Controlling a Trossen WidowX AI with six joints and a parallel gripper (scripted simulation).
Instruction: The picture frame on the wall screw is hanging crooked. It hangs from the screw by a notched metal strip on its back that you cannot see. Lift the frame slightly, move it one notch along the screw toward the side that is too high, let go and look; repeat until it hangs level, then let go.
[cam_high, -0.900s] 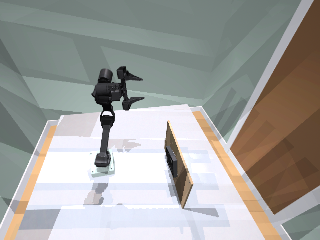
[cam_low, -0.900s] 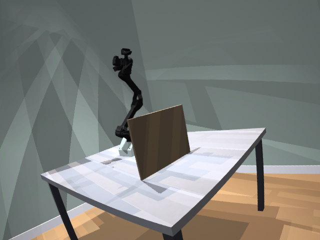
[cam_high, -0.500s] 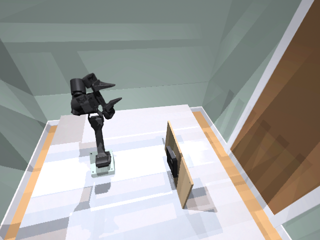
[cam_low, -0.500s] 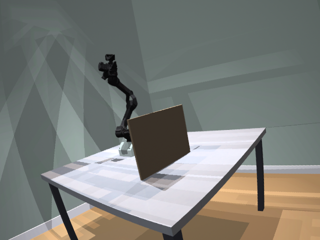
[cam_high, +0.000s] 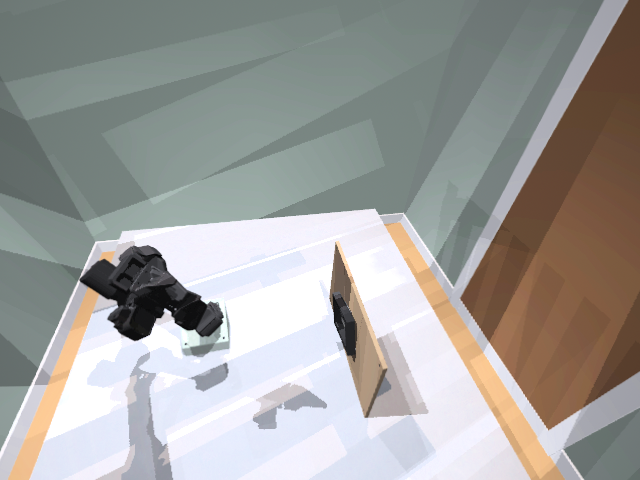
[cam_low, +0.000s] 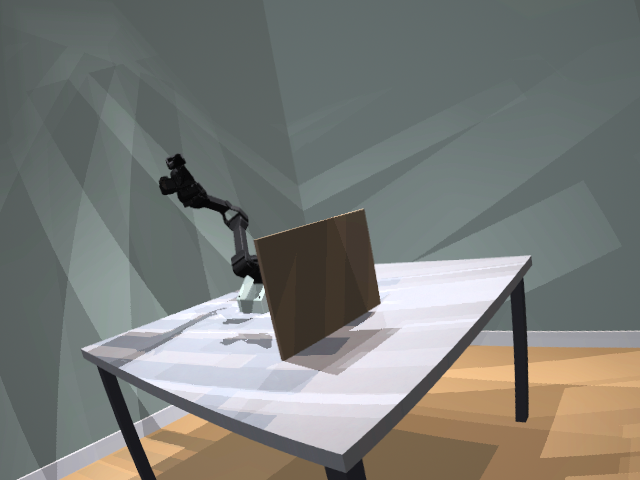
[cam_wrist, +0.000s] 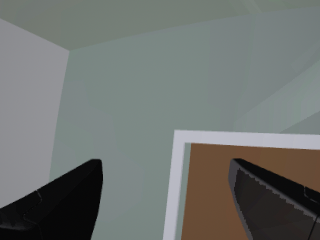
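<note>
The dark picture frame lies 430 mm below my gripper tip, 380 mm ahead of it and 150 mm to the left of it. From my gripper tip the other things lie so: brown wall board: 430 mm below, 400 mm ahead, 140 mm to the left.
</note>
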